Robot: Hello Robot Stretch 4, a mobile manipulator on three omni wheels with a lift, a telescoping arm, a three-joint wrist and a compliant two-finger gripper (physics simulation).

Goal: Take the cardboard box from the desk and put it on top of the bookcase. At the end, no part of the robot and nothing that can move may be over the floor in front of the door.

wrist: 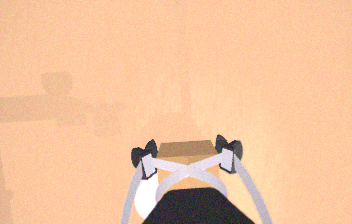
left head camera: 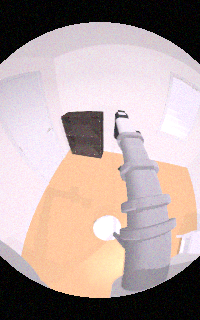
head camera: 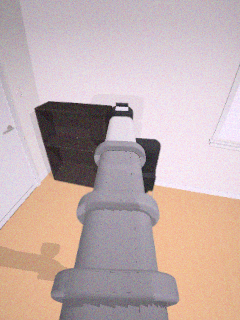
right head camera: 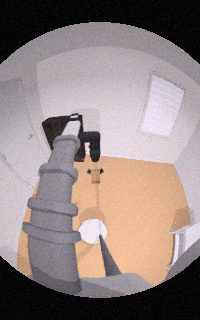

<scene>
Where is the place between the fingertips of the gripper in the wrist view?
186, 149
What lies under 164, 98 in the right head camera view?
A window with blinds.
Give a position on a cardboard box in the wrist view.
186, 152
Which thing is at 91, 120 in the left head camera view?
A dark bookcase.
</scene>
